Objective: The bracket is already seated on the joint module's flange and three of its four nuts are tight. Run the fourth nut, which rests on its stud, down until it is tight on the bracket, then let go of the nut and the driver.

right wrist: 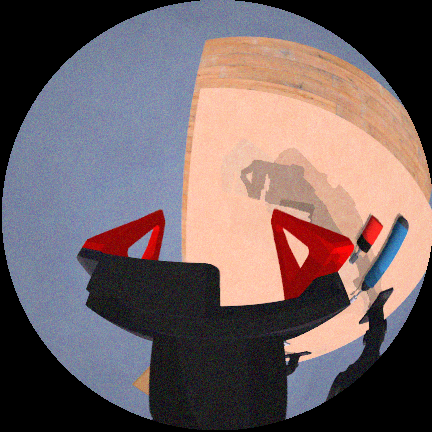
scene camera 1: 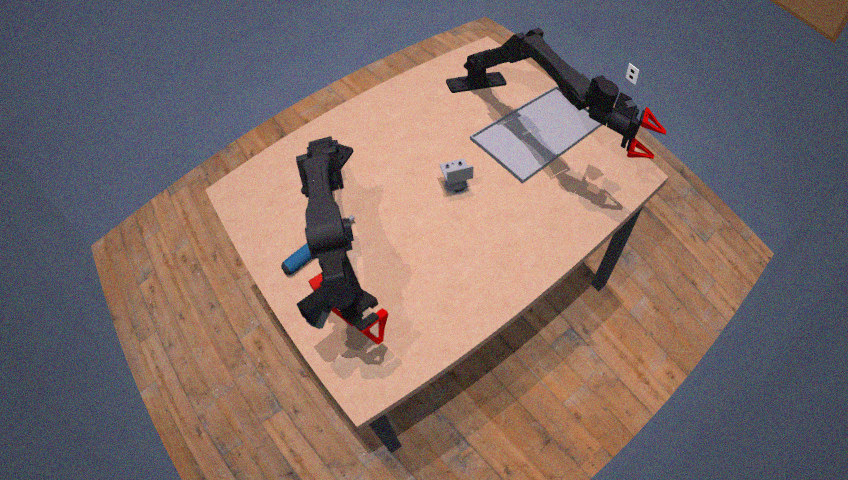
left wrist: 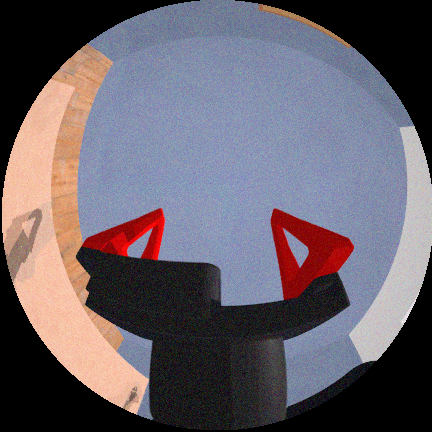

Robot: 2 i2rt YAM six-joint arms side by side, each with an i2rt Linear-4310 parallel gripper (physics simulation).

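Pixels of known places: left gripper, between the fingertips: (scene camera 1: 659, 145) (left wrist: 217, 214); right gripper, between the fingertips: (right wrist: 217, 215) (scene camera 1: 366, 333); left arm's base, origin of its link: (right wrist: 295, 353) (scene camera 1: 476, 82); right arm's base, origin of its link: (right wrist: 374, 307).
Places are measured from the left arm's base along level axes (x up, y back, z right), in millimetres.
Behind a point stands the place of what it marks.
The light grey bracket (scene camera 1: 457, 170) @[x 109, y -450, z 214 mm] sits on the dark joint module (scene camera 1: 457, 186) @[x 33, y -443, z 211 mm] near the table's middle. Small dark spots show on its top; which nut is loose cannot be told. A blue-handled tool (scene camera 1: 297, 259) @[x 38, y -548, z 663 mm] (right wrist: 386, 255) @[x 32, y -538, z 629 mm] and a red-handled tool (scene camera 1: 315, 281) @[x 34, y -621, z 626 mm] (right wrist: 371, 229) @[x 29, y -629, z 621 mm] lie side by side, partly under my right arm in the scene view. My right gripper (scene camera 1: 360, 328) @[x 139, y -835, z 528 mm] (right wrist: 217, 215) @[x 139, y -835, z 528 mm] is open and empty above the table's near left part, away from the bracket. My left gripper (scene camera 1: 658, 144) @[x 305, y -642, z -277 mm] (left wrist: 217, 214) @[x 305, y -642, z -277 mm] is open and empty near the right edge, far from the bracket.
A pale panel with a dark border (scene camera 1: 508, 157) @[x 4, y -358, z 28 mm] lies right of the bracket, partly under my left arm (scene camera 1: 556, 68) @[x 362, y -376, z -81 mm]. My right arm (scene camera 1: 324, 208) @[x 389, y -684, z 543 mm] stretches over the left side of the table (scene camera 1: 416, 255) @[x 0, y -597, z 365 mm]. A white socket plate (scene camera 1: 632, 73) shows at the upper right.
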